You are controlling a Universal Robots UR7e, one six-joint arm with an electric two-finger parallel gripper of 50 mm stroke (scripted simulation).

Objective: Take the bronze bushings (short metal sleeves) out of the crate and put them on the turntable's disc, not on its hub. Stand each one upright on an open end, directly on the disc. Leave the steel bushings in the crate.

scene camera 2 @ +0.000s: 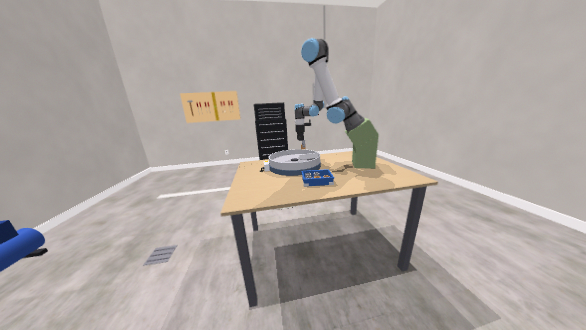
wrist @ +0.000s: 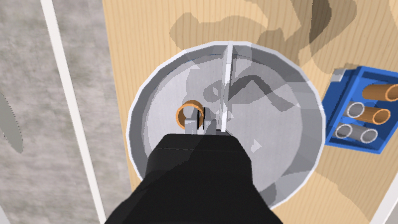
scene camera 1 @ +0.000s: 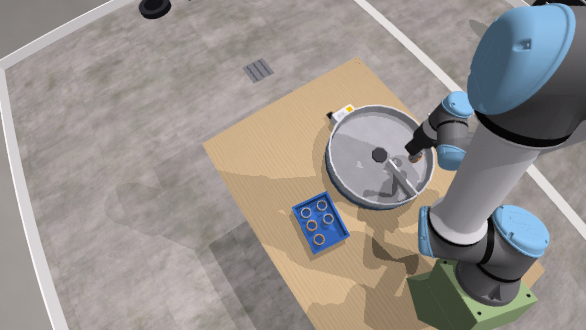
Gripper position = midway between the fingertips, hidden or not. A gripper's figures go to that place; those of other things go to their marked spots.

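The gripper (wrist: 201, 114) is 0.17 m from the lens, while a turntable (wrist: 263, 113) is 0.30 m from the lens.
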